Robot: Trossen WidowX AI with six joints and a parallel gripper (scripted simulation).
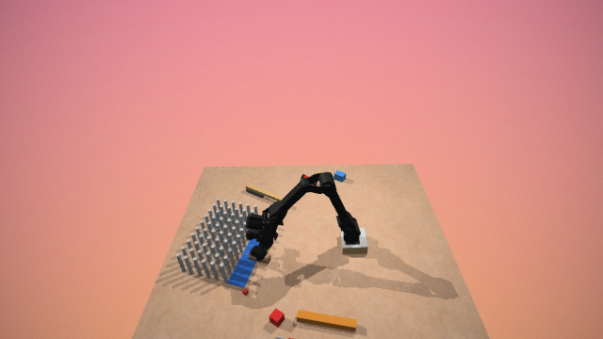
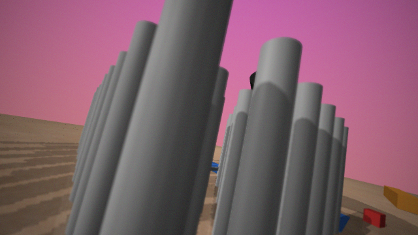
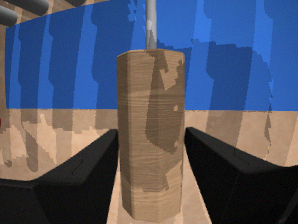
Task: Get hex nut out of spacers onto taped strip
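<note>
Right now my gripper tip is 50 mm to the left of the blue taped strip, 40 mm short of it and 20 mm above it. From my gripper tip the other things lie so: long orange bar (300 mm to the left, 280 mm behind); red cube (290 mm to the left, 90 mm behind); small red ball (160 mm to the left, 40 mm ahead, 10 mm below).
</note>
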